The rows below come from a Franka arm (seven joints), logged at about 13 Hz.
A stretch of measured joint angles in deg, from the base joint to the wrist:
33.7, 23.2, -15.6, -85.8, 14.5, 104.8, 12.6
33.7, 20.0, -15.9, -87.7, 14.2, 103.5, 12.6
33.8, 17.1, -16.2, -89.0, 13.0, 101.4, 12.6
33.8, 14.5, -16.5, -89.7, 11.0, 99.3, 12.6
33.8, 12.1, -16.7, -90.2, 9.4, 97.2, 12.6
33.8, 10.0, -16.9, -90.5, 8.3, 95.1, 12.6
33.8, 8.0, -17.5, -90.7, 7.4, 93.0, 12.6
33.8, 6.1, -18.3, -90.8, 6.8, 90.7, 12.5
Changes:
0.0, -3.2, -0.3, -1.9, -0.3, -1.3, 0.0
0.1, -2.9, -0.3, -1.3, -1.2, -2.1, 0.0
0.0, -2.6, -0.3, -0.7, -2.0, -2.1, 0.0
0.0, -2.4, -0.2, -0.5, -1.6, -2.1, 0.0
0.0, -2.1, -0.2, -0.3, -1.1, -2.1, 0.0
0.0, -2.0, -0.6, -0.2, -0.9, -2.1, 0.0
0.0, -1.9, -0.8, -0.1, -0.6, -2.3, -0.1

